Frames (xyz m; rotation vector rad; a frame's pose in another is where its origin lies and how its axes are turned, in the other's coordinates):
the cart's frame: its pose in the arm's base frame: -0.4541 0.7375 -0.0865 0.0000 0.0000 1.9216
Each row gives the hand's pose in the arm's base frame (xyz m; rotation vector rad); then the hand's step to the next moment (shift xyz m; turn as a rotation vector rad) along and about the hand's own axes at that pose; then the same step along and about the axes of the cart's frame.
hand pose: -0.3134 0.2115 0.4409 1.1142 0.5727 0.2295
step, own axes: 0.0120 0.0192 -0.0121 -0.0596 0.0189 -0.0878
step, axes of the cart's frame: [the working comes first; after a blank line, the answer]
step, axes of the arm's base frame: 0.0055 0.0232 0.0095 -0.0952 0.0498 0.0081

0.0199 -0.0131 0.0095 0.0795 0.0723 0.0081
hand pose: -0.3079 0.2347 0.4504 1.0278 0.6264 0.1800
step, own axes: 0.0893 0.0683 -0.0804 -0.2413 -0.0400 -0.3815
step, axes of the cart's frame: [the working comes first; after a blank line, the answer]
step, axes of the arm's base frame: 0.0371 0.1329 -0.0073 -0.4172 0.1604 -0.0745

0.1121 -0.0805 -0.0073 0.2940 0.3367 -0.0745
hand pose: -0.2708 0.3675 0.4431 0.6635 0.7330 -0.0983
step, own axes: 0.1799 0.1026 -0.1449 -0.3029 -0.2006 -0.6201
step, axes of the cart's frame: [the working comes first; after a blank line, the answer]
step, axes of the arm's base frame: 0.0809 0.1926 -0.1423 -0.6529 0.1658 -0.2504

0.1531 -0.1421 -0.1423 0.3801 0.5562 -0.2504
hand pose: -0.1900 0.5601 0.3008 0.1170 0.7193 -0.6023
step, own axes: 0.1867 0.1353 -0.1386 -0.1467 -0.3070 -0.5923
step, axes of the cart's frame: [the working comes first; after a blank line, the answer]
step, axes of the arm's base frame: 0.1047 0.0643 -0.2393 -0.6033 -0.0049 -0.3202

0.0244 -0.1204 -0.2393 0.2027 0.5683 -0.3202
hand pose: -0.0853 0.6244 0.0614 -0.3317 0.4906 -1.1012
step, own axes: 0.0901 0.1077 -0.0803 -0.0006 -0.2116 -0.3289
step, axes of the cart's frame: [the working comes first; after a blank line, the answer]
step, axes of the arm's base frame: 0.0723 -0.0377 -0.1397 -0.3371 -0.0934 -0.1749

-0.0602 -0.0550 -0.1397 0.0282 0.3487 -0.1749
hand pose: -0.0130 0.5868 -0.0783 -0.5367 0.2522 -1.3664
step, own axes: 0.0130 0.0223 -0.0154 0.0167 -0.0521 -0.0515
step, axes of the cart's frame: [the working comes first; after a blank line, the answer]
step, axes of the arm's base frame: 0.0145 -0.0135 -0.0226 -0.0657 -0.0330 -0.0156

-0.0177 -0.0089 -0.0226 -0.0084 0.0730 -0.0156
